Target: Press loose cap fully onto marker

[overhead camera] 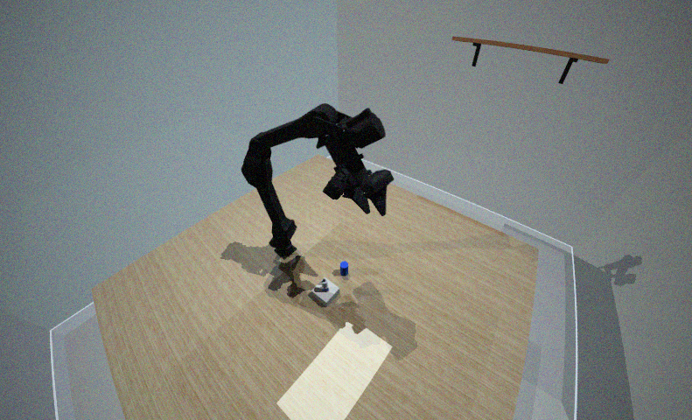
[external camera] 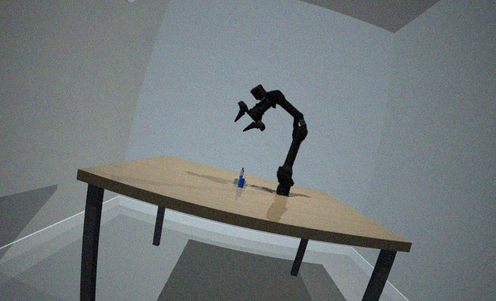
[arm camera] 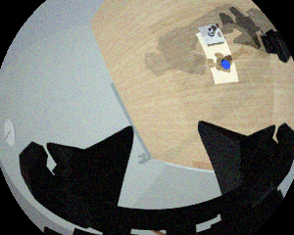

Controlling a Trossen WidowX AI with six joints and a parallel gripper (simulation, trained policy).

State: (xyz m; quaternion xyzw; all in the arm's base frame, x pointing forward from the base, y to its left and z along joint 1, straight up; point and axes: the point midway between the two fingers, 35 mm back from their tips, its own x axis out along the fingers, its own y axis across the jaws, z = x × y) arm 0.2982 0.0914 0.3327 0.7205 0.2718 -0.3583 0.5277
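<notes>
Now: gripper tip 280 mm above the blue cap, 80 mm past it and 30 mm to the left of it. The rest, counted from my gripper tip: marker: 230 mm below, 130 mm to the right, 70 mm behind; holder block: 290 mm below, 130 mm to the right, 70 mm behind.
</notes>
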